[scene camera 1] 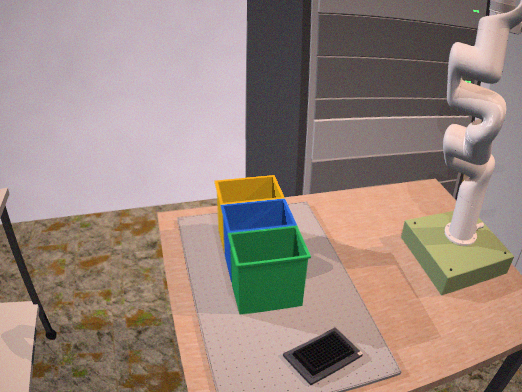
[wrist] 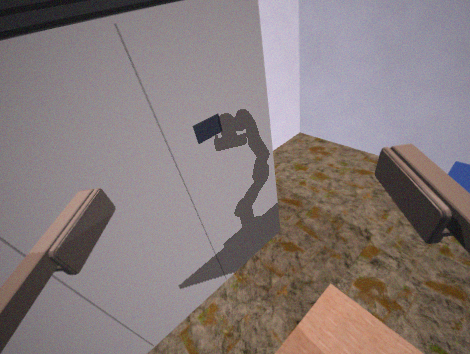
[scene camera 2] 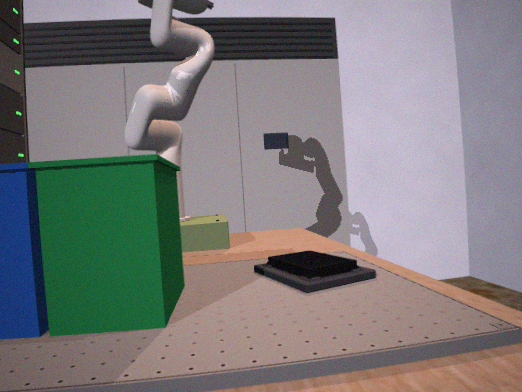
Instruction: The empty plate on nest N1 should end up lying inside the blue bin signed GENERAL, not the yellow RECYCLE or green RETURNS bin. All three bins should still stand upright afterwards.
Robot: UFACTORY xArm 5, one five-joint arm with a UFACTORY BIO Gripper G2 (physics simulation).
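Frame: origin at the arm's base, x ahead, y left, z up, level; metres.
Seen in the pictures: hand, its tool point: (wrist: 231, 210); arm's base, origin of its link: (scene camera 1: 460, 234).
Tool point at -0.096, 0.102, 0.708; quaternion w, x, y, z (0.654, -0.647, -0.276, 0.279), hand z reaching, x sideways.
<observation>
Pixels of each thing's top centre, then the offset from my tool point to it, as dx, dy, dz. Level surfaces: height alone.
- black plate, centre of its top: (scene camera 2: 309, 258) (scene camera 1: 324, 350) +0.702, +0.154, -0.742
- dark nest, centre of its top: (scene camera 2: 310, 265) (scene camera 1: 323, 353) +0.702, +0.154, -0.753
- blue bin, centre of its top: (scene camera 2: 14, 171) (scene camera 1: 257, 214) +0.759, -0.236, -0.588
- yellow bin, centre of its top: (scene camera 1: 248, 189) +0.749, -0.366, -0.588
- green bin, centre of its top: (scene camera 2: 118, 165) (scene camera 1: 268, 244) +0.769, -0.107, -0.588
- perforated board, height of its surface: dz -0.768
- wooden table, height of its surface: dz -0.781
A black plate (scene camera 1: 326, 353) (scene camera 2: 312, 263) with a grid of wells lies on a dark nest (scene camera 1: 311, 378) (scene camera 2: 309, 287) on the perforated board. The blue bin (scene camera 1: 257, 214) (scene camera 2: 17, 250) stands upright between the yellow bin (scene camera 1: 246, 190) and the green bin (scene camera 1: 271, 285) (scene camera 2: 100, 245), both upright. The signs on the bins are not readable. My gripper (wrist: 247, 212) is open and empty in the wrist view, its two fingers wide apart, high up and away from the plate and bins. In scene camera 1 the fingers are out of the picture.
The perforated board (scene camera 1: 250, 350) (scene camera 2: 240, 340) lies on the wooden table (scene camera 1: 370, 220) (wrist: 345, 327). The arm's green base (scene camera 1: 457, 260) (scene camera 2: 205, 234) stands at the table's far side from the bins. A rack cabinet (scene camera 1: 311, 100) stands behind the table. A blue patch (wrist: 461, 175) shows at the wrist view's right edge.
</observation>
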